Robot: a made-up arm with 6 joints.
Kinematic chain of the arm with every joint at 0, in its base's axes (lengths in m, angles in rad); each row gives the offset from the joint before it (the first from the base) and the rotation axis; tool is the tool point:
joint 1: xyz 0 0 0.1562 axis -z
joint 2: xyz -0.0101 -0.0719 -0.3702 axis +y
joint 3: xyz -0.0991 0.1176 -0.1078 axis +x
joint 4: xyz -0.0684 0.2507 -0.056 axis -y
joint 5: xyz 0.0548 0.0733 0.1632 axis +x
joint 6: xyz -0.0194 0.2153 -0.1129 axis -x
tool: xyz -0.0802 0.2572 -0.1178
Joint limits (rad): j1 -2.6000..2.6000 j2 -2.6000..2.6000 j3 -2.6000..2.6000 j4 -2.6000..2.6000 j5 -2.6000..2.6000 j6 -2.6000..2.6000
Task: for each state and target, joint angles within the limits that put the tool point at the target. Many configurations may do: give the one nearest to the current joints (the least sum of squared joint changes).
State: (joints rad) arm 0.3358 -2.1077 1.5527 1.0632 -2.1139 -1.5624
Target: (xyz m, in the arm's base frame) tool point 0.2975 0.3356 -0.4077
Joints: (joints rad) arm 0.8706 -2.3552 1.0652 0.6868 -1.6846 -1.6533
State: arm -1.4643 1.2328 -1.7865 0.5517 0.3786 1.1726
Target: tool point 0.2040 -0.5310 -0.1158
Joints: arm -1.3521 1.5472 -1.8289 0.4963 0.0265 1.5607
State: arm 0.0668 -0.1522 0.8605 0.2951 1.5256 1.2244
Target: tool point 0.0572 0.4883 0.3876
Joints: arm 0.4078 0.2383 0.6967 0.1911 1.3972 1.1499
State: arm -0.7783 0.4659 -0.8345 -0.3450 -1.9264 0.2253
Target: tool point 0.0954 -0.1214 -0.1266
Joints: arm -1.4305 0.5564 -0.3773 -0.6793 -2.4122 0.3491
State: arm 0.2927 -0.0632 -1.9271 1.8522 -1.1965 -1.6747
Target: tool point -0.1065 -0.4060 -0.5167
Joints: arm 0.2811 -0.1004 -2.5757 1.6753 -1.4839 -1.5801
